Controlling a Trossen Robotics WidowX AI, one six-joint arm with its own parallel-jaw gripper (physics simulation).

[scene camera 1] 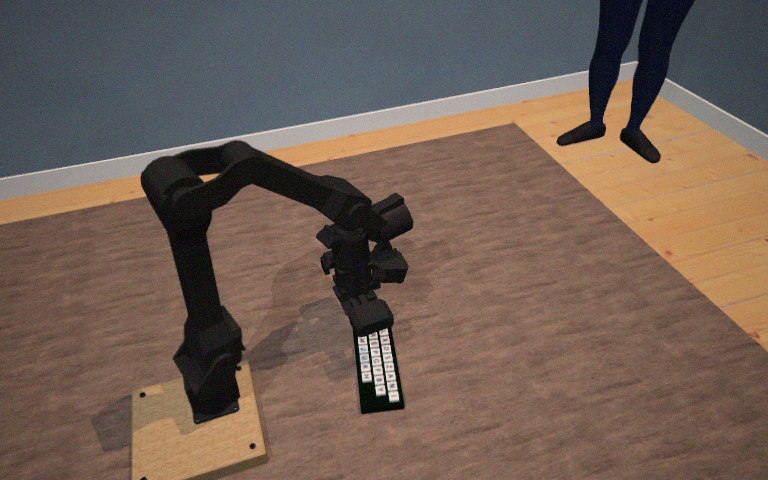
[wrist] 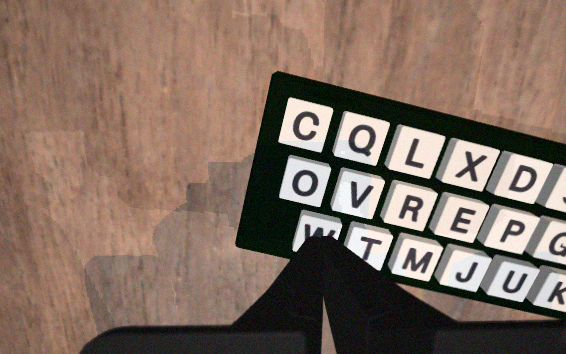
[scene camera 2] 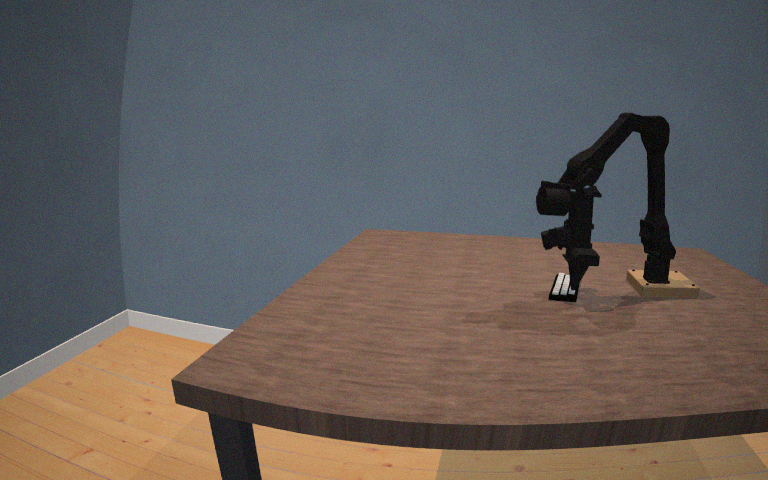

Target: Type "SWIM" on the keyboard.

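Pixels of known places: gripper, between the fingertips: [wrist: 319, 248] [scene camera 2: 573, 289]; arm's base, origin of its link: [scene camera 1: 214, 400] [scene camera 2: 656, 280].
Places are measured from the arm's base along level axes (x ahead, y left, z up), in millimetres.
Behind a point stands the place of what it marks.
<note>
The dark green keyboard [scene camera 1: 382, 404] @[x 235, y -89, z -15 mm] [scene camera 2: 557, 298] @[x 290, y 95, z -21 mm] [wrist: 260, 220] @[x 258, y 95, z -15 mm] lies flat on the table, with three rows of white letter keys. My gripper [scene camera 2: 575, 288] @[x 251, y 74, z -7 mm] [wrist: 319, 248] @[x 251, y 74, z -7 mm] is shut and empty, pointing down. In the wrist view its tips cover the lower part of the W key [wrist: 316, 223] @[x 259, y 75, z -10 mm], at the left end of the bottom row, beside T. They are at or very close to that key; contact is hard to tell. The M key [scene camera 1: 362, 340] @[x 245, y 38, z -10 mm] [wrist: 416, 257] @[x 246, y 39, z -10 mm] is two keys right of W. The S key [scene camera 1: 387, 357] @[x 272, y -11, z -10 mm] and I key [scene camera 1: 393, 396] @[x 254, y -85, z -10 mm] show in scene camera 1. The fingertips are hidden there.
The arm's wooden base [scene camera 1: 198, 444] @[x -30, y -66, z 0 mm] [scene camera 2: 671, 290] @[x -26, y 63, z -8 mm] stands on the brown table [scene camera 1: 538, 339] @[x 525, y -54, z -26 mm] [scene camera 2: 396, 339] @[x 592, y 350, z -26 mm], near the keyboard. The Q key [wrist: 361, 138] @[x 289, y 62, z -10 mm], O key [wrist: 304, 181] @[x 275, y 80, z -10 mm], V key [wrist: 356, 192] @[x 271, y 62, z -10 mm] and T key [wrist: 369, 245] @[x 251, y 56, z -10 mm] are near the tips. A person's legs [scene camera 1: 648, 73] show beyond the table.
</note>
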